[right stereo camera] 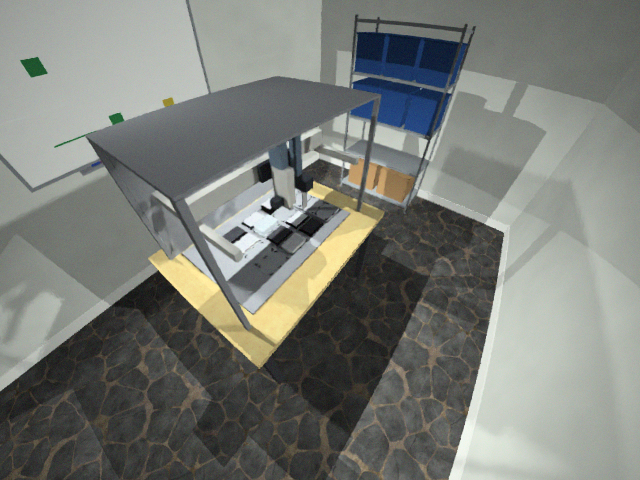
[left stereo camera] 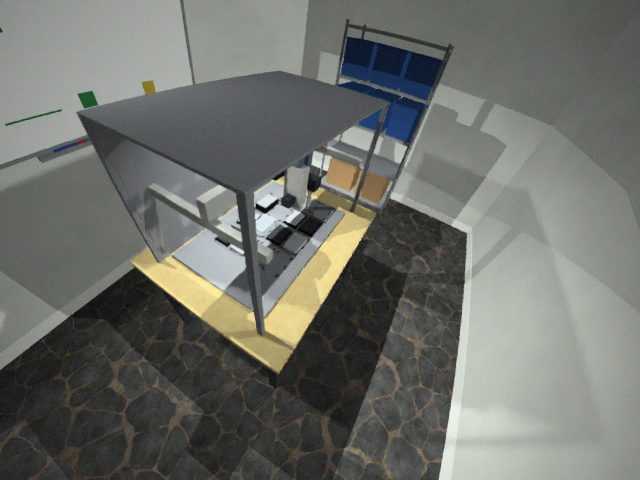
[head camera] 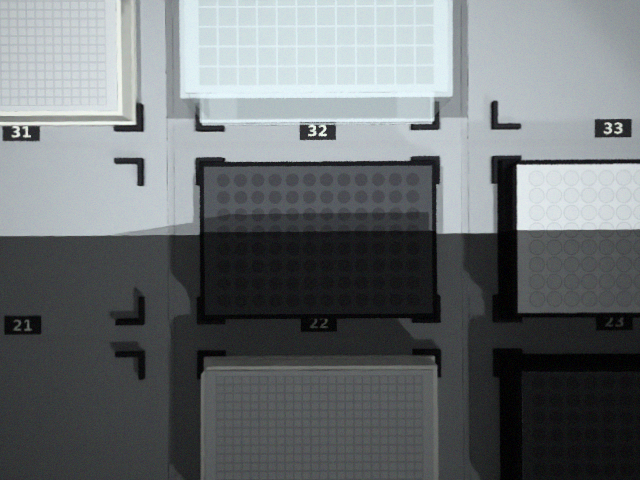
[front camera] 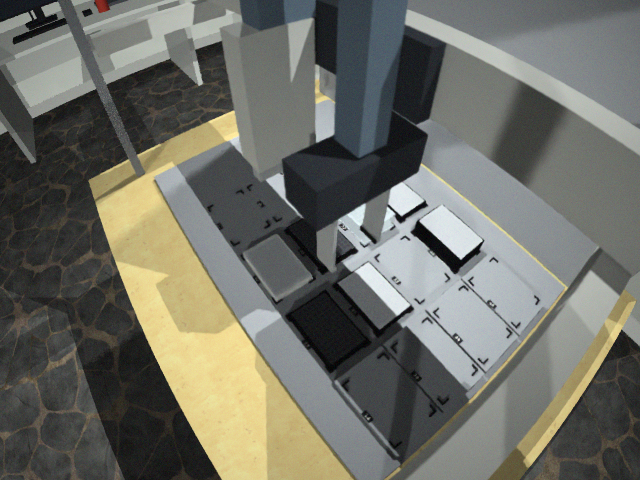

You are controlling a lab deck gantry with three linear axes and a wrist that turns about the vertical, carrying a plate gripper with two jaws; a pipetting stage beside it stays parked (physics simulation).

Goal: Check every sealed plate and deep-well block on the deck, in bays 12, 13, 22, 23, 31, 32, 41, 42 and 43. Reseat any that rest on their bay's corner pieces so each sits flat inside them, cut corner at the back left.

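Places are measured from the robot's base along level axes (x right, y ahead, z up), in metres.
Where they show: gripper, fingertip midpoint: (right stereo camera: 298, 205) (front camera: 348, 249); robot's base, origin of the base link: (right stereo camera: 271, 274) (left stereo camera: 277, 276) (front camera: 208, 208).
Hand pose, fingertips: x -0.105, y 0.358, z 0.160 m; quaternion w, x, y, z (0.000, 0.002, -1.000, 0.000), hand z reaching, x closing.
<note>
Things, the pixels of their top centre, and the offset from my fingertips. "spot": a spot on its surface instead.
- bay 22, surface spot: (head camera: 317, 240) spot: dx -0.045, dy -0.131, dz -0.145 m
- clear block, middle of its top: (head camera: 316, 6) (front camera: 361, 204) (left stereo camera: 263, 222) (right stereo camera: 265, 222) dx -0.152, dy -0.131, dz -0.118 m
- pale plate, middle of its top: (head camera: 319, 444) (front camera: 276, 263) (left stereo camera: 295, 242) (right stereo camera: 293, 242) dx +0.062, dy -0.130, dz -0.145 m
- bay 31 plate, surface spot: (head camera: 56, 56) spot: dx -0.142, dy -0.266, dz -0.145 m
My gripper (front camera: 351, 254) hangs over the area of bay 22 in the front view, its two jaws wide apart and nothing between them. The dark plate in bay 22 (head camera: 317, 240) (front camera: 305, 235) lies between its four corner pieces and looks square to them; I cannot tell its cut corner. A clear block (head camera: 316, 46) stands in bay 32. A pale plate (head camera: 318, 423) (front camera: 278, 266) is in bay 12, a dark one (head camera: 584, 428) (front camera: 328, 328) in bay 13, a white-topped one (head camera: 581, 206) (front camera: 374, 294) in bay 23. Part of the bay 31 plate (head camera: 56, 56) shows. A block (front camera: 449, 232) stands in bay 43.
The parked pipetting stage (front camera: 273, 98) stands left of the gripper column in the front view. A shadow edge crosses bays 22 and 23. Bays 21 and 33 show bare corner pieces in the head view. The enclosure roof (left stereo camera: 227, 118) (right stereo camera: 232, 124) covers the deck.
</note>
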